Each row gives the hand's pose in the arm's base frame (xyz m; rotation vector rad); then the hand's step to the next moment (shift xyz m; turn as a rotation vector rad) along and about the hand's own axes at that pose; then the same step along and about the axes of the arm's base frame.
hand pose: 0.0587 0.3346 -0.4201 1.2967 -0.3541 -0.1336
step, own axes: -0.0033 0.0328 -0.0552 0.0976 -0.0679 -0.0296
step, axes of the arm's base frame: 0.0118 0.0605 0.0183 0.1082 -0.0200 -0.0539
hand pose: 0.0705 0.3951 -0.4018 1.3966 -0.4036 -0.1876
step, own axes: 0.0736 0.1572 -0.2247 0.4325 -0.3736 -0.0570
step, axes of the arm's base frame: 0.1367 0.2063 0.1392 0.4588 -0.1689 -0.3014
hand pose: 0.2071 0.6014 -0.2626 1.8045 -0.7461 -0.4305
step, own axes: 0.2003 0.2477 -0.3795 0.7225 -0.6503 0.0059
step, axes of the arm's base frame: 0.3113 0.0795 0.3772 0.7117 -0.3479 -0.5633
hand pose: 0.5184 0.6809 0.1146 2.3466 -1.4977 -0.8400
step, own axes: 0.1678 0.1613 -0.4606 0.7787 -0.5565 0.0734
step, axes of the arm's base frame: 0.1977 -0.2704 0.3926 0.6195 -0.4327 -0.5919
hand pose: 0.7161 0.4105 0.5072 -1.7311 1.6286 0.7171
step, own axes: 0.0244 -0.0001 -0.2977 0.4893 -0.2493 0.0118
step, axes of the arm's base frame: -0.0102 -0.2438 0.1723 0.2879 -0.3002 -0.3587
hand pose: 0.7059 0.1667 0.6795 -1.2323 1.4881 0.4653
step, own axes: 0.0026 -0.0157 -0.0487 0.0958 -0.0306 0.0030
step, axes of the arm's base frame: -0.0095 -0.0468 0.0187 0.0409 -0.0512 -0.0763
